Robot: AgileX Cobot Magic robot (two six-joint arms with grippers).
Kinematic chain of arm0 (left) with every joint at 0, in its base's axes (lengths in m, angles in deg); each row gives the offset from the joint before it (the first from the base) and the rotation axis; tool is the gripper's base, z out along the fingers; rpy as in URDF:
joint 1: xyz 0 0 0.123 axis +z
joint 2: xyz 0 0 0 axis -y
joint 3: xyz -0.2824 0 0.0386 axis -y
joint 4: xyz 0.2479 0 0.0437 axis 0.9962 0 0.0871
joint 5: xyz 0 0 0 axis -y
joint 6: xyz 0.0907 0 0.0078 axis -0.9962 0 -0.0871
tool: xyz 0 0 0 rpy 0 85 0
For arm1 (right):
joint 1: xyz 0 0 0.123 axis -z
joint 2: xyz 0 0 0 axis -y
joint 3: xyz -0.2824 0 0.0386 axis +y
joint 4: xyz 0.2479 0 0.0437 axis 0.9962 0 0.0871
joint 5: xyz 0 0 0 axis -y
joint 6: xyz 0.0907 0 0.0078 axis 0.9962 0 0.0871
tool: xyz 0 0 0 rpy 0 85 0
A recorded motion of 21 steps. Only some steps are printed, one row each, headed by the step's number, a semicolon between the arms.
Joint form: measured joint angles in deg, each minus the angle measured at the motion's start. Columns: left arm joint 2, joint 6, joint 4, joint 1, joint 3, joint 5; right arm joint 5, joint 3, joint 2, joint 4, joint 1, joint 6.
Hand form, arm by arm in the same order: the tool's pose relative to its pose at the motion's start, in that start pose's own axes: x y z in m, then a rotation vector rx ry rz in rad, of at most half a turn. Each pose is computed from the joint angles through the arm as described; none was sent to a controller.
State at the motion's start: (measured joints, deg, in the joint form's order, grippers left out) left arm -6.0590 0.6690 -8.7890 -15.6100 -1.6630 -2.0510; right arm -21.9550 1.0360 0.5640 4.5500 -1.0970 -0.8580
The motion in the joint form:
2: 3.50 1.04 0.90 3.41 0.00 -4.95; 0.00 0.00 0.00 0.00 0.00 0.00
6: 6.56 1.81 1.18 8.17 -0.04 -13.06; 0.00 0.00 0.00 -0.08 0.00 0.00
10: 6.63 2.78 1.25 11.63 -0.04 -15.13; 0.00 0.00 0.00 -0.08 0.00 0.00
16: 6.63 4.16 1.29 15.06 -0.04 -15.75; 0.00 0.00 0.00 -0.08 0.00 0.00
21: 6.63 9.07 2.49 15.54 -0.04 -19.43; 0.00 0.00 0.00 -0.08 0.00 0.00
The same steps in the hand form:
2: 0.0038 0.0032 -0.0046 -0.0514 0.0163 -0.0075; 0.0000 0.0000 0.0000 0.0000 0.0000 0.0000
6: 0.0134 0.0075 -0.0092 -0.1294 0.0913 -0.0285; 0.0000 0.0000 0.0000 0.0005 0.0000 -0.0013
10: 0.0161 0.0108 -0.0100 -0.1903 0.1143 -0.0558; 0.0000 0.0000 0.0000 0.0005 0.0000 -0.0013
16: 0.0166 0.0140 -0.0107 -0.2504 0.1112 -0.0896; 0.0000 0.0000 0.0000 0.0005 0.0000 -0.0013
21: 0.0223 0.0149 -0.0118 -0.2745 0.1643 -0.1639; 0.0000 0.0000 0.0000 0.0005 0.0000 -0.0013

